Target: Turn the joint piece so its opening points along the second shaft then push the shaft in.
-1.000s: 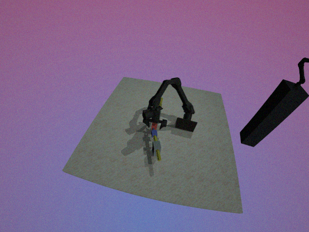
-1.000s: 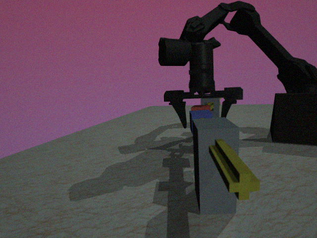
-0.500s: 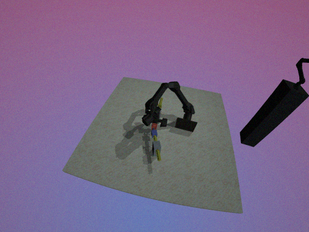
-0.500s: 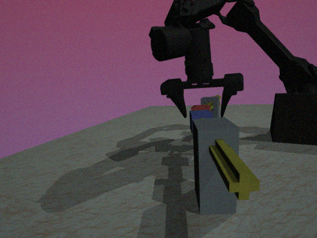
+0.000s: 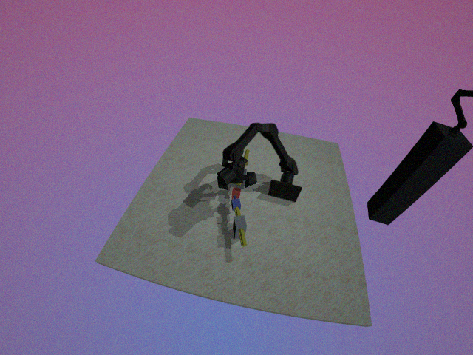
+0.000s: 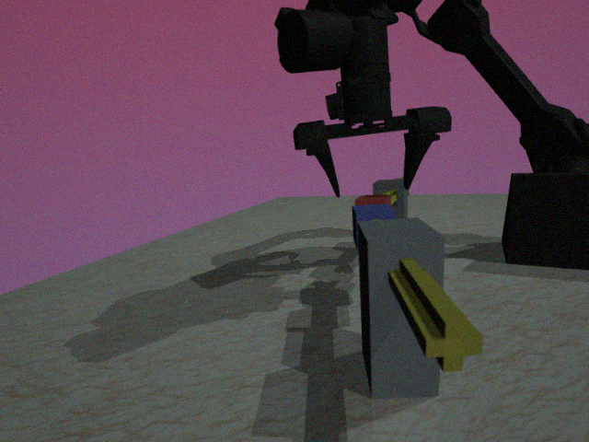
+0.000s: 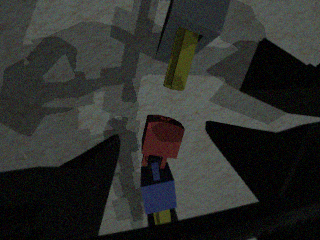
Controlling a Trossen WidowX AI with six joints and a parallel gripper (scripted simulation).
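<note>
Now: gripper tip 10 mm past the red joint piece, 20 mm to the right of it and 20 mm above it.
</note>
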